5 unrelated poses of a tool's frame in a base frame.
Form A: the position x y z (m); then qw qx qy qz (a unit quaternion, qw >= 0).
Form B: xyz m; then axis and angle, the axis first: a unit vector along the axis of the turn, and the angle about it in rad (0 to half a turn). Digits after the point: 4 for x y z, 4 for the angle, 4 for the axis.
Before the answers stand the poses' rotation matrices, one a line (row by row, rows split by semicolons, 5 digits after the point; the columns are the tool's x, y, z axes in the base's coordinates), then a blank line. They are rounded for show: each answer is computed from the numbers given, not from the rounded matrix.
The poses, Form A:
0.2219 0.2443 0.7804 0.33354 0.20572 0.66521 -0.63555
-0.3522 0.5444 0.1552 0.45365 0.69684 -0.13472 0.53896
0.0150 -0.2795 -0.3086 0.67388 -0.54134 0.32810 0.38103
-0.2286 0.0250 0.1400 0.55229 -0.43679 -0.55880 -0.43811
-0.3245 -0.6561 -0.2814 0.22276 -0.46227 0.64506 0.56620
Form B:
-0.69286 0.69766 0.18226; -0.15027 0.10751 -0.98278; -0.70524 -0.70832 0.03035
0.38275 -0.67675 0.62890; 0.30124 -0.55211 -0.77745; 0.87336 0.48702 -0.00746
0.49433 -0.86877 0.02967; 0.15831 0.12353 0.97963; -0.85474 -0.47957 0.19860
-0.00839 0.97208 -0.23451; 0.00423 0.23455 0.97209; 0.99996 0.00716 -0.00608
-0.47337 -0.84864 -0.23609; -0.34413 -0.06855 0.93642; -0.81086 0.52452 -0.25959

0.2219 0.2443 0.7804 0.2182 0.7056 -0.6742 2.4615
-0.3522 0.5444 0.1552 0.7819 -0.1512 0.6048 2.1999
0.0150 -0.2795 -0.3086 -0.7327 0.4441 0.5157 1.6627
-0.2286 0.0250 0.1400 -0.5239 -0.6703 -0.5255 1.9714
-0.3245 -0.6561 -0.2814 -0.4742 0.6617 0.5808 2.6923

